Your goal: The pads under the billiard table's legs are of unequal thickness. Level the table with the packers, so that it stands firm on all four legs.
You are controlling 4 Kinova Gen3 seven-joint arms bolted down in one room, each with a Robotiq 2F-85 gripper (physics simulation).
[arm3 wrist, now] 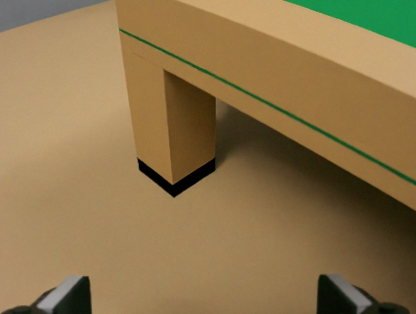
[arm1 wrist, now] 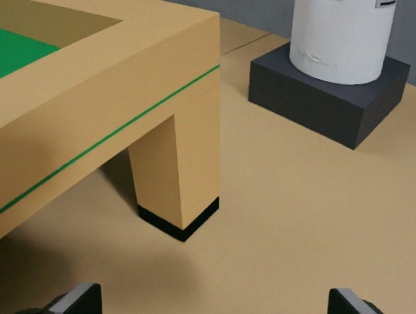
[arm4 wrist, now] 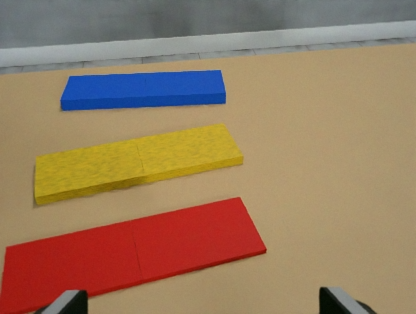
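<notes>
The billiard table (arm1 wrist: 107, 100) (arm3 wrist: 300, 60) shows in part in the arm1 and arm3 wrist views. In each view one leg (arm1 wrist: 200, 160) (arm3 wrist: 149, 115) ends in a black pad (arm1 wrist: 184, 236) (arm3 wrist: 174, 190) on the floor. In the arm4 wrist view three flat packers lie apart: a blue packer (arm4 wrist: 145, 90) at the back, a yellow packer (arm4 wrist: 185, 149) in the middle, and a thin red packer (arm4 wrist: 195, 242) nearest. The arm1 gripper (arm1 wrist: 215, 295), arm3 gripper (arm3 wrist: 204, 290) and arm4 gripper (arm4 wrist: 204, 300) are open and empty. The arm2 gripper does not show.
In the arm1 wrist view a white arm base (arm1 wrist: 340, 45) stands on a dark block (arm1 wrist: 307, 107) behind the table corner, at the right. In the arm4 wrist view a grey wall (arm4 wrist: 225, 17) with a pale skirting (arm4 wrist: 225, 40) runs behind the packers.
</notes>
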